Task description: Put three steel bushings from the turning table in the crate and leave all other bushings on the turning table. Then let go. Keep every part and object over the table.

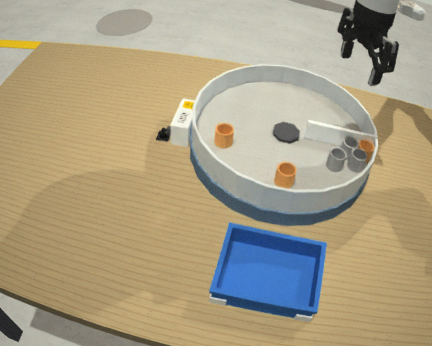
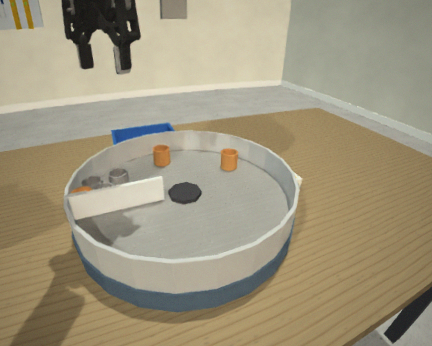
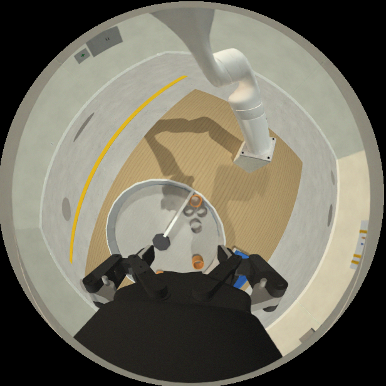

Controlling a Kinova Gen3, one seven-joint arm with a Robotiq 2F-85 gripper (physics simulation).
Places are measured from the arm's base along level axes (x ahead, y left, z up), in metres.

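Pixels of known places: gripper, fingertip midpoint: [image 1: 358,70] [image 2: 104,70].
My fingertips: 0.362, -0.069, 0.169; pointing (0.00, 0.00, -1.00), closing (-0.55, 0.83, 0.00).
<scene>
For each thing: its top centre in the pictures, then the offset to it from my fingertips, as dx, dy, dz. "spot": a spot on its surface instead.
- turning table, top centre: [image 2: 184,190] [image 1: 286,131] +0.110, -0.040, -0.227
- orange bushing, top centre: [image 2: 81,192] [image 1: 366,145] -0.075, -0.019, -0.197
- blue crate, top centre: [image 1: 272,266] [image 2: 144,134] +0.093, +0.302, -0.237
- white bar, surface spot: [image 2: 117,197] [image 1: 341,134] spot: -0.016, -0.046, -0.205
- dark hub, top centre: [image 2: 184,190] [image 1: 286,131] +0.110, -0.040, -0.227
- white box, surface spot: [image 1: 182,120] spot: +0.342, -0.010, -0.229
Three grey steel bushings stand close together on the turning table [image 1: 250,102] [image 2: 235,235] [image 3: 137,210], beside the white bar: one [image 1: 336,159] [image 2: 118,176] [image 3: 195,226], a second [image 1: 357,160] [image 3: 201,211] near the rim, and a third [image 1: 350,145] [image 3: 188,210] next to the bar. An orange bushing [image 1: 366,149] [image 2: 81,190] [image 3: 195,201] touches or nearly touches this group. Two more orange bushings stand apart, one [image 1: 285,175] [image 2: 161,155] [image 3: 198,262] and another [image 1: 224,135] [image 2: 229,159]. The blue crate [image 1: 214,286] [image 2: 143,131] is empty. My gripper [image 1: 361,67] [image 2: 104,64] [image 3: 185,252] is open and empty, high above the turning table's side.
A white bar [image 1: 340,133] [image 2: 117,197] [image 3: 178,215] reaches inward from the turning table's rim. A dark hub [image 1: 286,132] [image 2: 185,193] [image 3: 161,242] sits at its centre. A white box [image 1: 182,120] with a label adjoins the rim. The high rim surrounds the bushings.
</scene>
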